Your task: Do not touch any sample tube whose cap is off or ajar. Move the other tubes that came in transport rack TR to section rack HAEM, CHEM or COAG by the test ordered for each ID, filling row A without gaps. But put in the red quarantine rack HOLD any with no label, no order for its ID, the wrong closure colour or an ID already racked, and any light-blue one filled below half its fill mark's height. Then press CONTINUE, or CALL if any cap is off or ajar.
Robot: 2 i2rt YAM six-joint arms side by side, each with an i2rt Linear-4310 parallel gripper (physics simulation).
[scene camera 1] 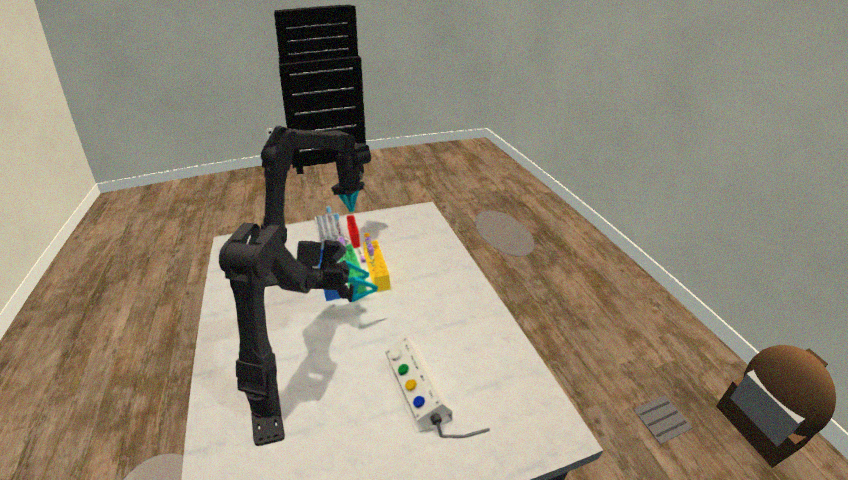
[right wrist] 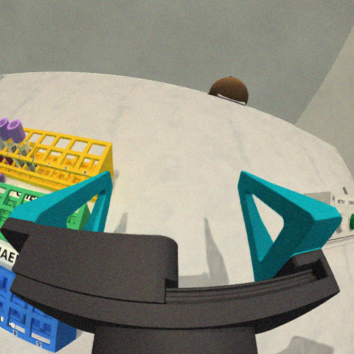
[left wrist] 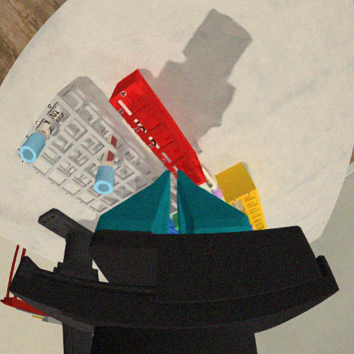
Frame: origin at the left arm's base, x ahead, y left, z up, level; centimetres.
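Seen in the pictures: left gripper, fingertip midpoint: [scene camera 1: 352, 211]; right gripper, fingertip midpoint: [scene camera 1: 373, 281]; right arm's base, link origin: [scene camera 1: 266, 408].
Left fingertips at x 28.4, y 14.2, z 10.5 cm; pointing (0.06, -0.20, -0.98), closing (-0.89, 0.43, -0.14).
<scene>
Offsets run from my left fingertips to a thing's middle. "spot": to the spot under its first point.
My left gripper [scene camera 1: 351, 211] [left wrist: 173, 177] is shut and empty, above the table near the red rack @(dx -0.3, dy -0.8, dz -7.7 cm) [scene camera 1: 353, 230] [left wrist: 157, 127]. My right gripper [scene camera 1: 371, 281] [right wrist: 174, 178] is open and empty, beside the green rack [right wrist: 9, 202] and yellow rack @(dx +5.6, dy -23.0, dz -7.7 cm) [scene camera 1: 382, 280] [left wrist: 235, 181] [right wrist: 107, 155]. The pale transport rack [left wrist: 82, 85] holds two light-blue-capped tubes [left wrist: 31, 148] [left wrist: 104, 179]. A purple-capped tube @(dx +1.4, dy -13.1, dz -9.8 cm) [scene camera 1: 362, 258] [left wrist: 216, 190] shows beyond the red rack's near end, partly hidden. Purple-capped tubes [right wrist: 16, 131] stand in the yellow rack. The blue rack @(dx -10.0, dy -24.5, dz -7.7 cm) [scene camera 1: 330, 294] [right wrist: 65, 334] is partly hidden. Fill levels and IDs are unreadable.
The button box @(spot: dx +8.5, dy -75.2, dz -3.2 cm) [scene camera 1: 416, 380] with green @(spot: dx +6.7, dy -70.9, dz -3.5 cm) [scene camera 1: 403, 369], yellow @(spot: dx +7.5, dy -75.6, dz -3.5 cm) [scene camera 1: 410, 384] and blue @(spot: dx +8.3, dy -80.5, dz -3.6 cm) [scene camera 1: 418, 401] buttons stands at the lower part of the table in scene camera 1, with its cable @(spot: dx +17.9, dy -87.3, dz -9.8 cm) [scene camera 1: 467, 434]. The right arm hides part of the racks there. A black chair-like unit [scene camera 1: 321, 62] stands behind the table.
</scene>
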